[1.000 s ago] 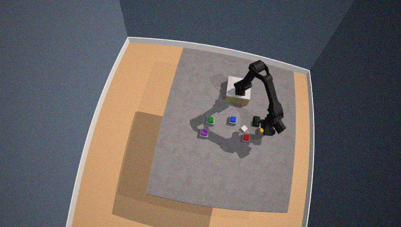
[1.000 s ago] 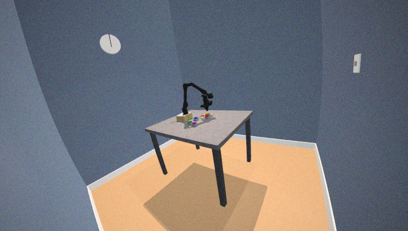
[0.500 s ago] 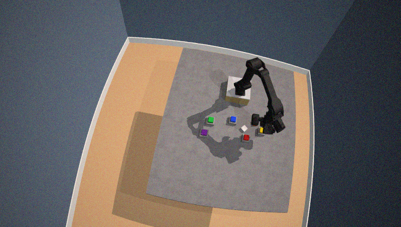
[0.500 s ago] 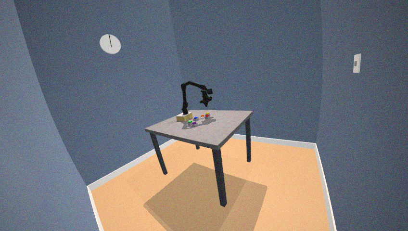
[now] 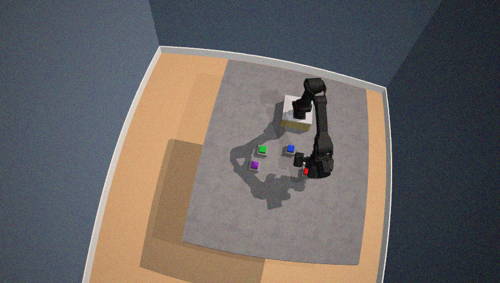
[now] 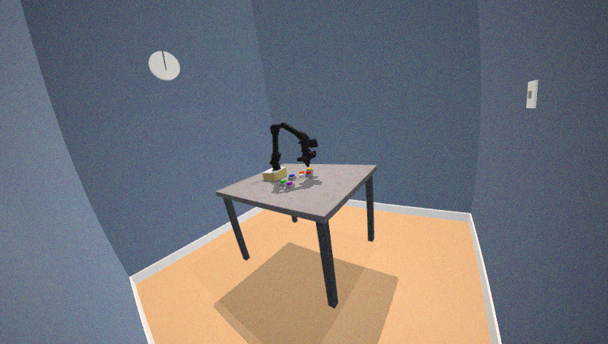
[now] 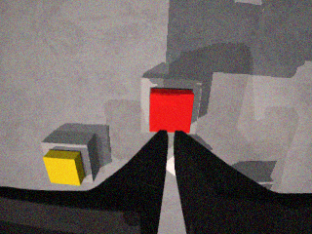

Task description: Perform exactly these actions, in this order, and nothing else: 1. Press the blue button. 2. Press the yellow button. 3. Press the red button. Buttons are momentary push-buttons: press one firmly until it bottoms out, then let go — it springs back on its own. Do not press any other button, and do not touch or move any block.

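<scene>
The red button is 5 cm below my gripper tip. The rest, counted from my gripper tip: white block (7 cm below, 7 cm behind, 2 cm to the right); then orange block (12 cm behind, 7 cm below, 6 cm to the left); then yellow button (10 cm to the left, 6 cm behind, 5 cm below).
</scene>
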